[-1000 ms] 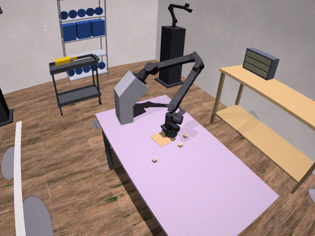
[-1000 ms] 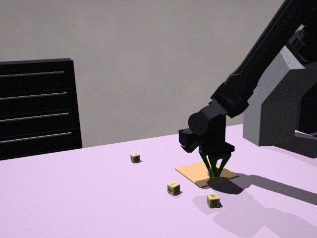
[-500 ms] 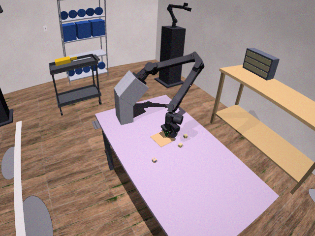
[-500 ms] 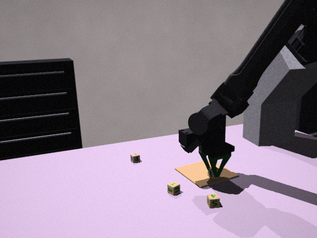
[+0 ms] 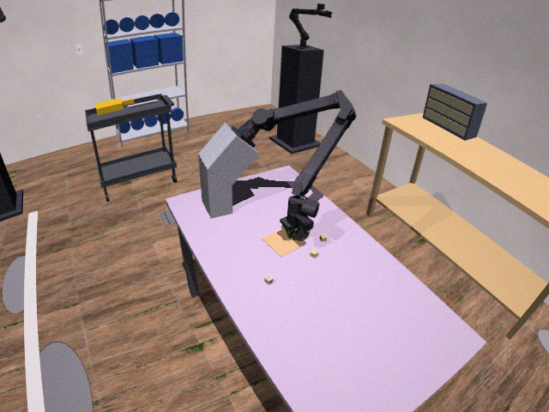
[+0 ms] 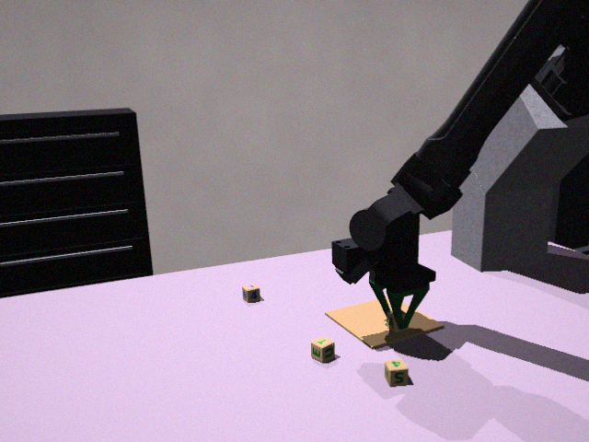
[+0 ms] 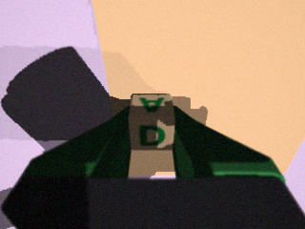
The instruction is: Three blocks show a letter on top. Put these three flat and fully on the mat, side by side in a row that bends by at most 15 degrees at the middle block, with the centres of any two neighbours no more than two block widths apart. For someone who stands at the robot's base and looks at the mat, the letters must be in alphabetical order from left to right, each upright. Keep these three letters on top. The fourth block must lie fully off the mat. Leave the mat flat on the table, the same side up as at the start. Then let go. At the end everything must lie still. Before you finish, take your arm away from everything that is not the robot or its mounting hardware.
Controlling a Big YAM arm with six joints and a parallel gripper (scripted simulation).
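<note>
My gripper is now right at the D block. From my hand the other things lie so: T block 140 mm ahead, 20 mm to the left, 10 mm below; L block 230 mm to the right, 160 mm ahead, 10 mm below; tan mat 40 mm to the right, 20 mm below.
</note>
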